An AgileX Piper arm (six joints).
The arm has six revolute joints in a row. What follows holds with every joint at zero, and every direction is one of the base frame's.
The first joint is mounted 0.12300 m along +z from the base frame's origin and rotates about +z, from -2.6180 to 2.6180 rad.
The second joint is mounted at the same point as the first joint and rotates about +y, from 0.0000 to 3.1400 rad.
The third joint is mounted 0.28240 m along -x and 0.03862 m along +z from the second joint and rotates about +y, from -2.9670 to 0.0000 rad.
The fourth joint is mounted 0.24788 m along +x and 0.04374 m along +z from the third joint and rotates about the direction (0.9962, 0, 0.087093), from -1.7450 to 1.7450 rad.
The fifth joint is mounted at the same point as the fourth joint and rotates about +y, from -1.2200 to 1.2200 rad.
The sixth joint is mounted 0.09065 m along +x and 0.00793 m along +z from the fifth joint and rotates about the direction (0.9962, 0, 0.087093), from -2.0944 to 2.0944 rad.
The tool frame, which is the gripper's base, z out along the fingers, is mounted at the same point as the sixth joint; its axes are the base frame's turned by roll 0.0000, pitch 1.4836 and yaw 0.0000 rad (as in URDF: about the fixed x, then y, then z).
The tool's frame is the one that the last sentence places.
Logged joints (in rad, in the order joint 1, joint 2, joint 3, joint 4, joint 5, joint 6), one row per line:
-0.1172, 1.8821, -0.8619, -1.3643, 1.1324, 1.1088
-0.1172, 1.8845, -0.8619, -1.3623, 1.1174, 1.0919
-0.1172, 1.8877, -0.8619, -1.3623, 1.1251, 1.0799
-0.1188, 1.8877, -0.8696, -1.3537, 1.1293, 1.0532
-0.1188, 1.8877, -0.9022, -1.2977, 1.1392, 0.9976
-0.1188, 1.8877, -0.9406, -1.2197, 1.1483, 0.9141
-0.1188, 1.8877, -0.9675, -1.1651, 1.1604, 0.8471
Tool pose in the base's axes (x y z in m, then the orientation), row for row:
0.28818, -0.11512, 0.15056, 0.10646, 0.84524, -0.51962, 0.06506
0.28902, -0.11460, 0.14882, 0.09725, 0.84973, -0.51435, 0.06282
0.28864, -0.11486, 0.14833, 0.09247, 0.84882, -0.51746, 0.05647
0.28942, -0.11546, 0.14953, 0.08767, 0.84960, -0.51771, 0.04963
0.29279, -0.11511, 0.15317, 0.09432, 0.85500, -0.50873, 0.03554
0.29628, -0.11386, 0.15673, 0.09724, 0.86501, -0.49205, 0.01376
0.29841, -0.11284, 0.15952, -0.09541, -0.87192, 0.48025, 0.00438
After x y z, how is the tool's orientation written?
As a quaternion, x y z w.
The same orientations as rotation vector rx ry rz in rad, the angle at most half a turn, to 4 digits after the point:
0.3213, 2.5507, -1.5681
0.2939, 2.5677, -1.5543
0.2805, 2.5748, -1.5697
0.2670, 2.5879, -1.5770
0.2898, 2.6269, -1.5630
0.3028, 2.6940, -1.5324
-0.2989, -2.7316, 1.5046

